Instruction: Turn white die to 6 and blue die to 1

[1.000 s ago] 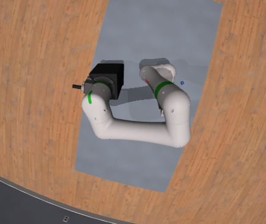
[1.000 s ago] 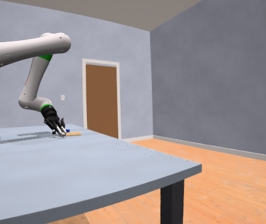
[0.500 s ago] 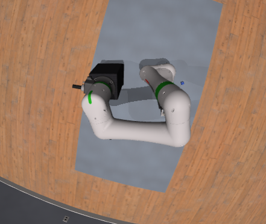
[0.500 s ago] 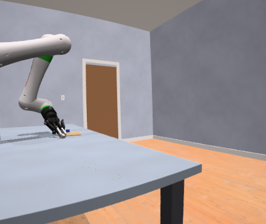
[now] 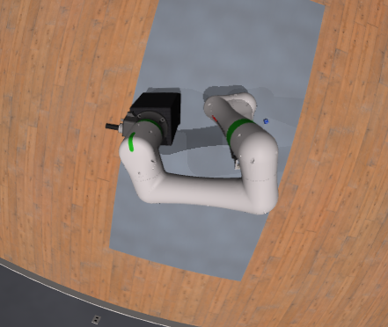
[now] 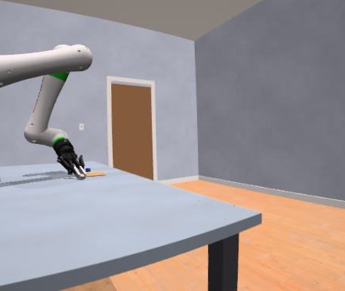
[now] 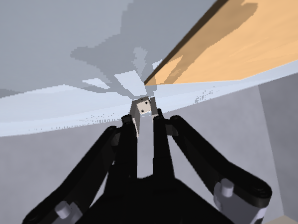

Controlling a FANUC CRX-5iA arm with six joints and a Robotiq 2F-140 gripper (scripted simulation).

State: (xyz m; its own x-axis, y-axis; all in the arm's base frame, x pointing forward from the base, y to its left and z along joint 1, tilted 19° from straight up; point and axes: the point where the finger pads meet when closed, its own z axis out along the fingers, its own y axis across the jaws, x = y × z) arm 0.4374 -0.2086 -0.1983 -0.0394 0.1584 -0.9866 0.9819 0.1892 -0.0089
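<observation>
The white die lies 20 mm to the right of my hand and 20 mm below it. Round my hand: blue die 100 mm ahead, 240 mm to the left, 20 mm below; then black die 10 mm behind, 200 mm to the left, 20 mm below; then tan mat 80 mm ahead, 110 mm to the left, 30 mm below.
</observation>
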